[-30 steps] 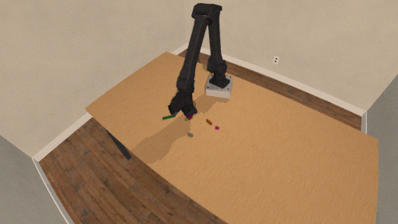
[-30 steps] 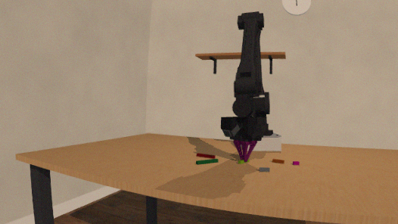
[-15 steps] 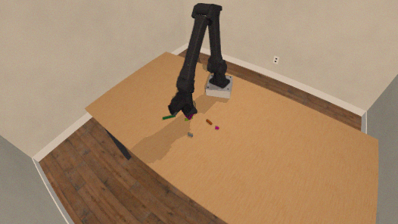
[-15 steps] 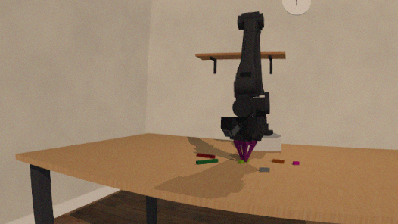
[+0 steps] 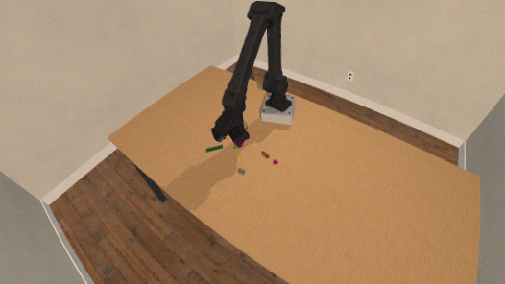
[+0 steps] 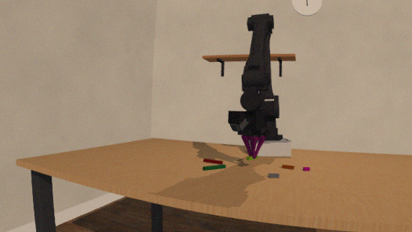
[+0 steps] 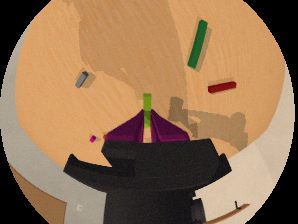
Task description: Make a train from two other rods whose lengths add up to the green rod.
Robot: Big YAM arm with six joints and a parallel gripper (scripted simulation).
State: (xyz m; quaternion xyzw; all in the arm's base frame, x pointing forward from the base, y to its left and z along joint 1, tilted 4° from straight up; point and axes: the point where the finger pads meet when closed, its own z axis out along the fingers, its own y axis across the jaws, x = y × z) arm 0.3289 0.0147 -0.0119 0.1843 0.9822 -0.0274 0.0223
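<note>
Now: hand 80 mm short of the grey rod, 90 mm to the right of it and 40 mm above it. From my hand the other things lie so: lime rod (10 mm below); green rod (70 mm ahead, 100 mm to the right, 40 mm below); orange rod (50 mm behind, 110 mm to the left, 40 mm below).
</note>
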